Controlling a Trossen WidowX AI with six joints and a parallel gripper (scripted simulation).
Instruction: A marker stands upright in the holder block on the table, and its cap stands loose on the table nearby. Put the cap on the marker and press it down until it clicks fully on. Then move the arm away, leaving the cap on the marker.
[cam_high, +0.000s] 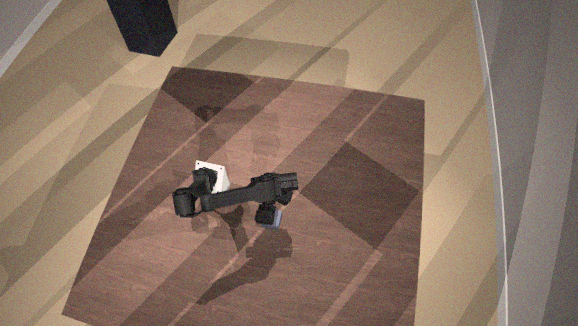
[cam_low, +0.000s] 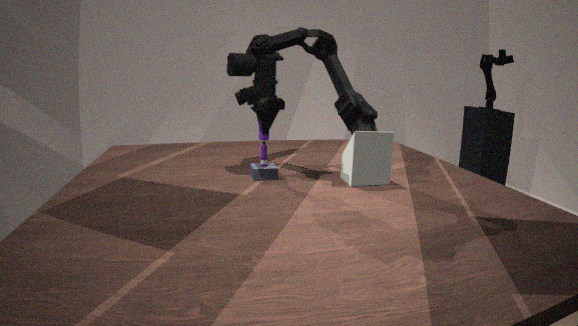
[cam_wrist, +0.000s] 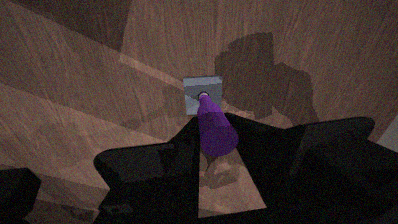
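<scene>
The grey holder block lies 10 cm below my gripper tip. The rest, counted from my gripper tip: purple marker cap: 1 cm above.
</scene>
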